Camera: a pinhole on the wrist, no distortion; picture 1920 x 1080 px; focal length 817.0 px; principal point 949.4 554.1 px. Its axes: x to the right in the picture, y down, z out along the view. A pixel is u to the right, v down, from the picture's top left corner.
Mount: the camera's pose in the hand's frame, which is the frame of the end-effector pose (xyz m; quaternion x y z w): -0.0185 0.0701 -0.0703 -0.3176 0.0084 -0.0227 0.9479
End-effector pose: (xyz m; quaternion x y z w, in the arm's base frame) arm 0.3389 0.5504 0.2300 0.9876 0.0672 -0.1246 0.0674
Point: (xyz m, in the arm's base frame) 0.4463 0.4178 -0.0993
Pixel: 1410 82
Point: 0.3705 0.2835 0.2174
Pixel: 994 894
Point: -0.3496 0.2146 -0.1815
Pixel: 143 78
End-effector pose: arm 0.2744 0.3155 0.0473 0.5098 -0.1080 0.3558 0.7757
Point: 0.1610 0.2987 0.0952
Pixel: 507 325
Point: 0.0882 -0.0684 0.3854
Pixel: 771 322
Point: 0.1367 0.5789 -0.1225
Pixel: behind the camera
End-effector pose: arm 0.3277 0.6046 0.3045 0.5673 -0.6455 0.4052 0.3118
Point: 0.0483 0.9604 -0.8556
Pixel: outside the picture
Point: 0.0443 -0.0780 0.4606
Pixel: 1683 273
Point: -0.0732 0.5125 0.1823
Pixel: 962 926
